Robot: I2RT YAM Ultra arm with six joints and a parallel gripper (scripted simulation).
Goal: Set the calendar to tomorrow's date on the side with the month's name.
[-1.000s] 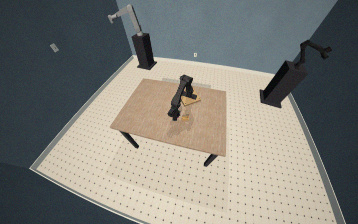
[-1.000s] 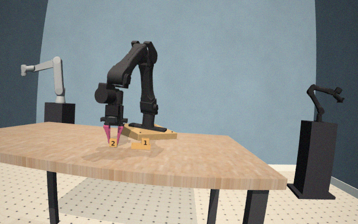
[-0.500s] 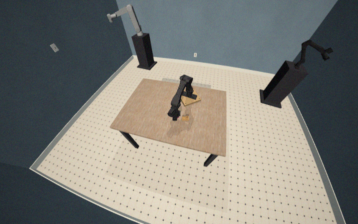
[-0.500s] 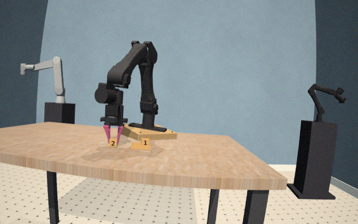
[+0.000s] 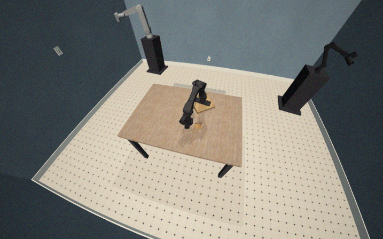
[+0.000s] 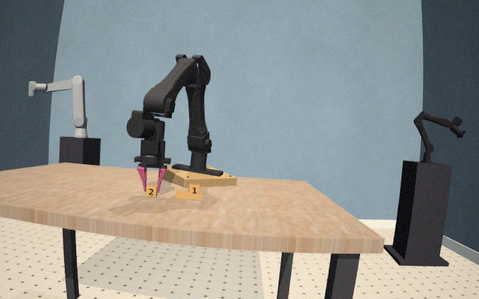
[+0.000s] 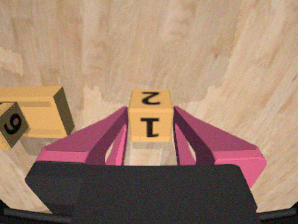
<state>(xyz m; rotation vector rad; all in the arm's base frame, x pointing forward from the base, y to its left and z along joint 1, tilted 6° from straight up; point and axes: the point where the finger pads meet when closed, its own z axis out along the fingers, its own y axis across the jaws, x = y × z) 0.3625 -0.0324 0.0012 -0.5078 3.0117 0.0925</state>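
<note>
Right now my hand is 10 mm above the digit cube. From my hand the other things lie so: tan tray: 40 mm behind, 100 mm to the left, 10 mm below.
</note>
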